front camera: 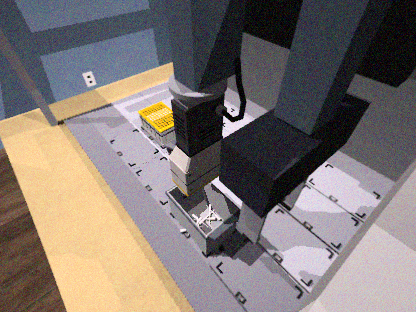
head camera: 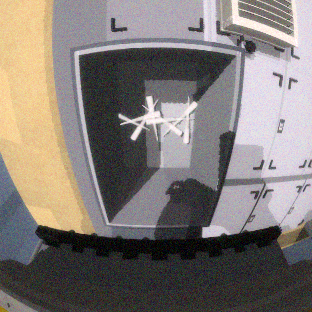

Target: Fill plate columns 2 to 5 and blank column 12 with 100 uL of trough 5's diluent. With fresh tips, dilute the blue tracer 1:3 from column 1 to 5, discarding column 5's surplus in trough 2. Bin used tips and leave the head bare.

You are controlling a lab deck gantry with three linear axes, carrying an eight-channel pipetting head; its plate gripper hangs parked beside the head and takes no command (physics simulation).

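The pipetting head (front camera: 195,167) (head camera: 159,246) hangs low over the grey waste bin (front camera: 216,243) (head camera: 212,100). In the head camera view its row of nozzles shows no tips. Several white used tips (front camera: 209,217) (head camera: 150,117) lie crossed in a loose pile on the bin's floor. The parked plate gripper (front camera: 272,220) hangs beside the head, its two paddles apart with no thing seen between them. The yellow tip rack (front camera: 158,117) stands behind the head, partly hidden by it. Part of the trough block (head camera: 265,39) shows at the head view's top right. The well plate does not show in either view.
A black box-shaped carriage (front camera: 270,157) and thick gantry columns fill the front view's upper right. The deck (front camera: 117,165) has black corner marks. A tan bench edge (front camera: 75,200) runs along its left side. A dark knob (head camera: 250,46) sits at the trough block's corner.
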